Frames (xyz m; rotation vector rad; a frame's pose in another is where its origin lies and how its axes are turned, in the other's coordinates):
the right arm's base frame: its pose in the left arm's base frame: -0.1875 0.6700 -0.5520 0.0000 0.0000 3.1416
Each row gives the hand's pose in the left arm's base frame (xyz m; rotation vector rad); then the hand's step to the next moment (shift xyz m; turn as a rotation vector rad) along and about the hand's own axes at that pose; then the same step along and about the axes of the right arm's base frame.
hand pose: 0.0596 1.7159 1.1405 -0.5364 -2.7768 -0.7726
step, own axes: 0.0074 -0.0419 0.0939 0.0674 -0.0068 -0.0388
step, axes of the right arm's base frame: 0.0330 -0.0187 -0.0959 0.0602 0.0066 0.0492
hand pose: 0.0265 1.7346 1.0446 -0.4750 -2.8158 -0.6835
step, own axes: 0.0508 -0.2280 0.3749 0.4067 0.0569 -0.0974
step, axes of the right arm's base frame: 0.1733 0.0006 -0.4063 0.3451 -0.1072 0.2180
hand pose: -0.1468 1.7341 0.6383 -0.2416 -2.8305 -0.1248
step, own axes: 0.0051 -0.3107 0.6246 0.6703 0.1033 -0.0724
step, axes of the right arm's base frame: 0.2382 0.2354 -0.6120 0.5922 -0.1957 0.2760
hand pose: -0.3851 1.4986 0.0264 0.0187 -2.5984 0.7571
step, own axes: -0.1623 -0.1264 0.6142 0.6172 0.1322 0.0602
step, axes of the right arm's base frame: 0.0826 0.4409 -0.4672 0.6010 -0.1464 0.1391
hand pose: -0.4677 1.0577 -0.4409 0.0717 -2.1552 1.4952
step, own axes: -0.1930 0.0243 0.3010 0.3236 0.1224 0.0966
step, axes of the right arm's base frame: -0.0460 0.3041 -0.1839 0.3569 -0.0398 0.0102
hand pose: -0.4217 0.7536 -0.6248 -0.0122 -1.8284 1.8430
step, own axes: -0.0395 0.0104 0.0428 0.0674 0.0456 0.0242
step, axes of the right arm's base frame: -0.0141 0.0537 -0.0204 0.0831 -0.0058 -0.0163
